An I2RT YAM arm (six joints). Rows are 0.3 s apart.
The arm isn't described. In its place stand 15 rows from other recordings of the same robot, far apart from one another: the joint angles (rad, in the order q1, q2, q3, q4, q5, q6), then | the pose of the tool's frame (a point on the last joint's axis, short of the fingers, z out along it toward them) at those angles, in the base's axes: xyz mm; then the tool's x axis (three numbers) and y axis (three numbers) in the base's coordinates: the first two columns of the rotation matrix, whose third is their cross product.
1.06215 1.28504 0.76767 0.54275 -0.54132 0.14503 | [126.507 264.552 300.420 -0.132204 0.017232 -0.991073 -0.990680 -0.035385 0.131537]
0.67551 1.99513 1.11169 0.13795 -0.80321 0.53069 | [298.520 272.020 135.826 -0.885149 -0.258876 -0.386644 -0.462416 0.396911 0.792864]
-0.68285 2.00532 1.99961 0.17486 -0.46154 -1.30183 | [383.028 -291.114 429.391 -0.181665 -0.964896 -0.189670 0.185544 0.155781 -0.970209]
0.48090 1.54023 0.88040 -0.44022 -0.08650 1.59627 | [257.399 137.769 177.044 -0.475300 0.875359 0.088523 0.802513 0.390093 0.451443]
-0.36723 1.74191 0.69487 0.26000 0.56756 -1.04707 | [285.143 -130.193 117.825 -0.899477 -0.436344 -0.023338 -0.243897 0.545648 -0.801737]
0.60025 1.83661 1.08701 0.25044 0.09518 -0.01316 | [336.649 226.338 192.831 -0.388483 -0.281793 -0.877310 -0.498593 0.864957 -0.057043]
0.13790 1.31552 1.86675 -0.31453 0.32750 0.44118 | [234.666 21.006 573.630 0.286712 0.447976 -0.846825 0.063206 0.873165 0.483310]
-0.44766 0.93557 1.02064 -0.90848 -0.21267 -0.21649 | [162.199 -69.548 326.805 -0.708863 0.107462 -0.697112 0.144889 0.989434 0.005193]
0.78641 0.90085 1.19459 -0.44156 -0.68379 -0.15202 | [106.775 138.830 433.841 0.047094 -0.118994 -0.991778 -0.994415 0.088302 -0.057813]
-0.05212 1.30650 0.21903 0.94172 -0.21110 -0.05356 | [225.758 -4.307 163.479 -0.136473 -0.045298 -0.989608 -0.163633 0.986263 -0.022579]
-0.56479 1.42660 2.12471 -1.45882 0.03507 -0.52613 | [177.187 -113.751 502.656 -0.783006 -0.098007 -0.614244 0.188659 0.903571 -0.384664]
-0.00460 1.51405 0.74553 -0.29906 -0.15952 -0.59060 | [275.531 4.388 154.303 -0.687507 -0.546633 -0.478045 -0.547677 0.822589 -0.152961]
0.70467 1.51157 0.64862 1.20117 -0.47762 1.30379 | [224.719 212.560 264.952 -0.806851 0.438366 -0.396014 -0.482771 -0.102926 0.869677]
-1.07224 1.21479 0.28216 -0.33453 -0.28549 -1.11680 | [82.667 -130.873 96.699 -0.921282 -0.111235 -0.372648 -0.058136 0.986847 -0.150844]
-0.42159 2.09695 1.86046 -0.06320 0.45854 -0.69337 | [455.266 -221.448 311.452 -0.688326 -0.319406 -0.651296 0.406825 0.573376 -0.711149]
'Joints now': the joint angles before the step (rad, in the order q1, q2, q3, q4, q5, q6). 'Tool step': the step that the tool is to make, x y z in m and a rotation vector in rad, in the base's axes. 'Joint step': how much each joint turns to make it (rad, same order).
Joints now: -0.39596 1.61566 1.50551 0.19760 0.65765 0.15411
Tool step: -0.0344 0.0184 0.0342 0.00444 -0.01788 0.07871
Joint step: 0.00464 -0.12674 0.01272 -0.13715 -0.07281 0.02148
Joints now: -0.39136 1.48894 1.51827 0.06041 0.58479 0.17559
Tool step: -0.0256 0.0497 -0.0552 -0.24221 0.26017 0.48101
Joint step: 0.07250 -0.21507 -0.37557 0.11181 -0.43229 -0.30755
